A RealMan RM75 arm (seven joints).
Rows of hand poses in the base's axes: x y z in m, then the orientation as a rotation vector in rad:
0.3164 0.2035 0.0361 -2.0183 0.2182 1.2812
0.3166 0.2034 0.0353 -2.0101 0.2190 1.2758
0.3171 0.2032 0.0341 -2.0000 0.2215 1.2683
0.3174 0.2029 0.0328 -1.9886 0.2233 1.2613
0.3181 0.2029 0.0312 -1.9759 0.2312 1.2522
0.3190 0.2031 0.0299 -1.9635 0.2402 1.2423
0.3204 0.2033 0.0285 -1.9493 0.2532 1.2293
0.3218 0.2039 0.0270 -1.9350 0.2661 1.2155
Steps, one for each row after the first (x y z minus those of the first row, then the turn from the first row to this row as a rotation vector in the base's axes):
0.0002 -0.0001 -0.0008 0.0075 -0.0005 -0.0063
0.0007 -0.0003 -0.0020 0.0163 -0.0013 -0.0153
0.0010 -0.0006 -0.0033 0.0263 -0.0015 -0.0242
0.0017 -0.0006 -0.0049 0.0351 -0.0008 -0.0381
0.0026 -0.0004 -0.0062 0.0433 -0.0005 -0.0530
0.0040 -0.0002 -0.0076 0.0518 -0.0003 -0.0725
0.0054 0.0004 -0.0091 0.0605 -0.0007 -0.0923

